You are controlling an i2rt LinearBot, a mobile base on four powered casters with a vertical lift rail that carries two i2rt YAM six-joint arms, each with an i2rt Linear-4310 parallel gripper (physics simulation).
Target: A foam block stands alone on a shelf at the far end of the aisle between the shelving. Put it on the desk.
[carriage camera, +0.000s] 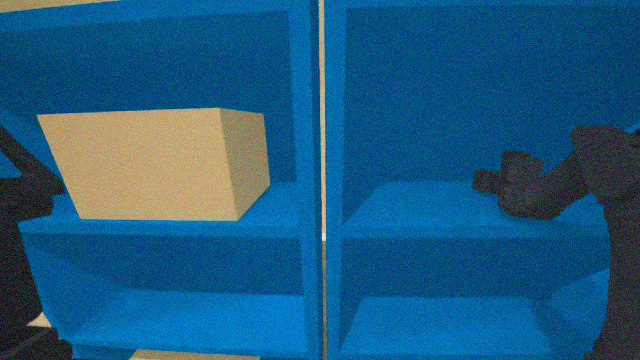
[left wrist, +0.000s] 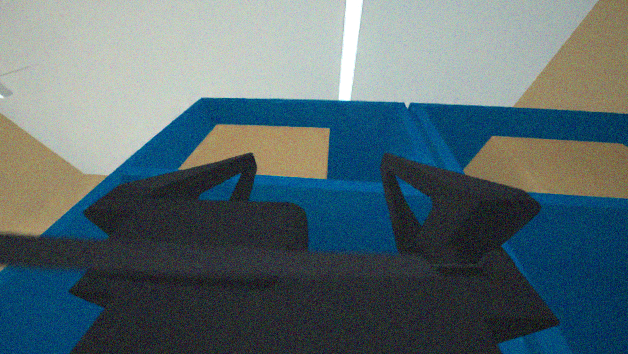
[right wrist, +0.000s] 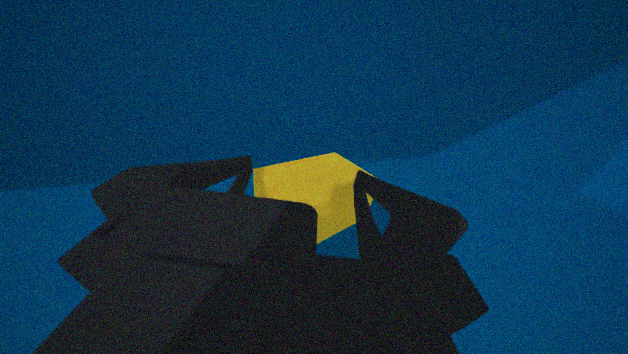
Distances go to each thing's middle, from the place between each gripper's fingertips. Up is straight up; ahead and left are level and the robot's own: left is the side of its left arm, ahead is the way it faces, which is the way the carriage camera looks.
Now: left hand 510 mm short of the yellow foam block (right wrist: pixel 325 182), 920 mm to the left of it and 230 mm above it.
I see my right gripper 20 mm to the left of the yellow foam block and 30 mm above it.
